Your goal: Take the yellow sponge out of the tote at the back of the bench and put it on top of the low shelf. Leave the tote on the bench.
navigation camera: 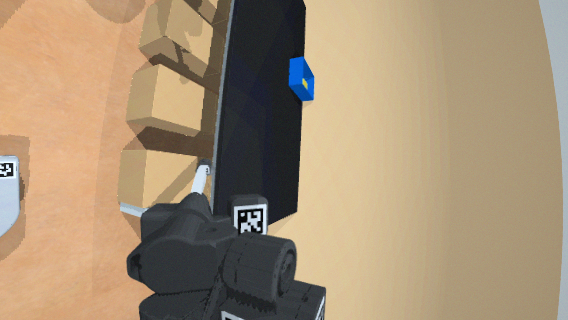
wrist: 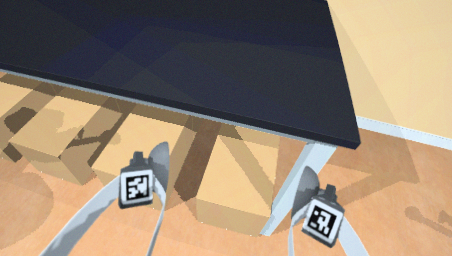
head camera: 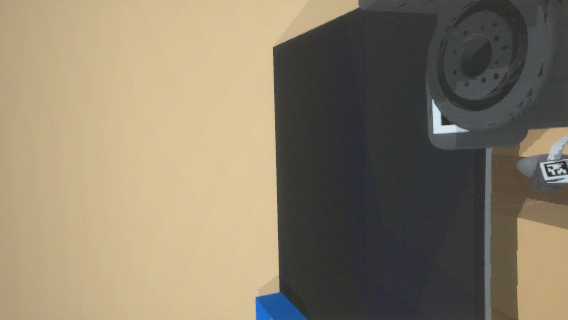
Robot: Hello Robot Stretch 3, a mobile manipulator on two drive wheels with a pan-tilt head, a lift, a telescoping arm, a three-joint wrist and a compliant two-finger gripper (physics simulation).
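Frame: origin at the robot's base, x ahead, y left, z up, level; centimetres.
Where they show: gripper, fingertip midpoint: [navigation camera: 206, 193].
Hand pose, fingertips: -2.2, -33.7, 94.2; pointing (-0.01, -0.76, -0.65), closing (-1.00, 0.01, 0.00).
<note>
Each offset is from my fingertips to the centre of the thing, as dx, dy, dz. Level surfaces: height alone.
The blue tote @[+65.8, -105.4, -12.9] [head camera: 278, 307] [navigation camera: 296, 79] stands at the back edge of the dark bench @[dz -17.9] [head camera: 325, 175] [navigation camera: 260, 125] [wrist: 225, 75], cut off by the frame's bottom in the head view. The yellow sponge @[+65.5, -113.2, -15.3] [navigation camera: 305, 84] shows as a small patch inside it in the navigation view. My gripper [wrist: 232, 172] is open, with nothing between its fingers. It is out in front of the bench's front edge, near one end of the bench and well away from the tote. Parts of the gripper show at the head view's right edge and in the navigation view. The low shelf does not show.
Cardboard-coloured boxes [navigation camera: 165, 97] [wrist: 237, 170] stand under the bench along its front. A pale bench leg [wrist: 295, 187] is near the right finger in the wrist view. The beige wall [head camera: 150, 150] [navigation camera: 375, 150] rises behind the bench. The dark wrist [navigation camera: 185, 260] covers the navigation view's lower part.
</note>
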